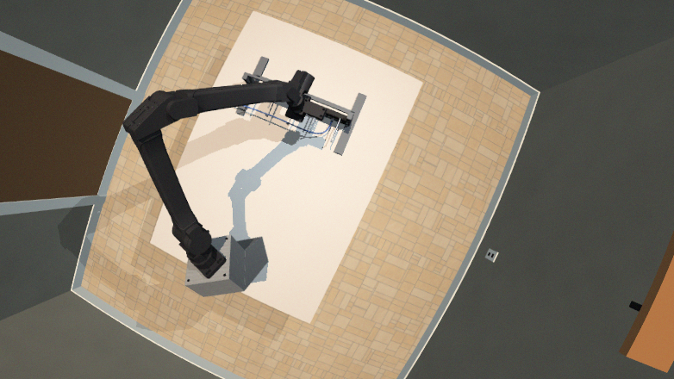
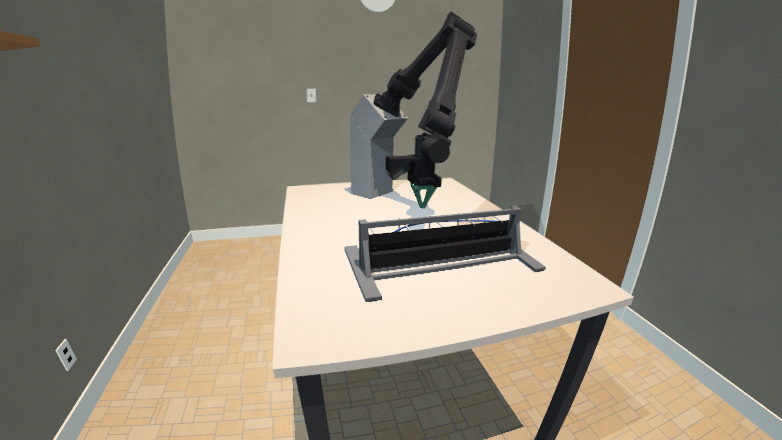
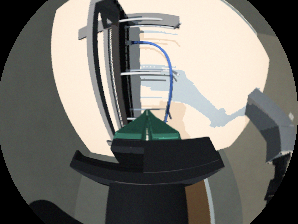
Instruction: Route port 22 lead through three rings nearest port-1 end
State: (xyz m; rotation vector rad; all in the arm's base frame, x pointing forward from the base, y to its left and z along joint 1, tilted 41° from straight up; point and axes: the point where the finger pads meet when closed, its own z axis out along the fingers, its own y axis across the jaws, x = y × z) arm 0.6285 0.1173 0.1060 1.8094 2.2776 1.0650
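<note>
My hand is 4 cm short of the grey rack, 7 cm to the right of it and 8 cm above it.
</note>
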